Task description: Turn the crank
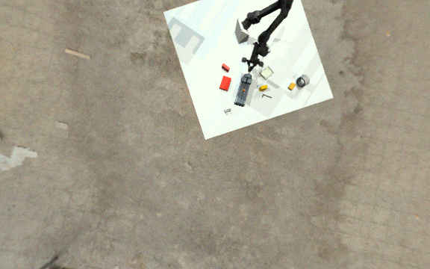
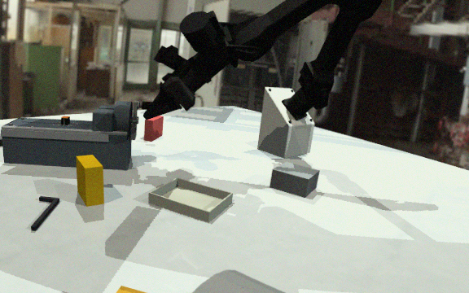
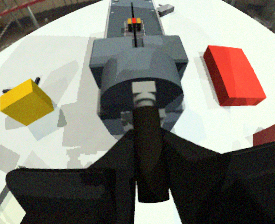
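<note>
Right now the dark crank handle is 2 cm above my gripper tip, 1 cm to the left of it and 1 cm behind it. The rest, counted from my gripper tip: red pointer (12 cm ahead, 11 cm to the right, 1 cm below); shallow grey tray (19 cm to the left, 9 cm below, 5 cm ahead); yellow block (17 cm ahead, 8 cm to the left, 7 cm below).
</note>
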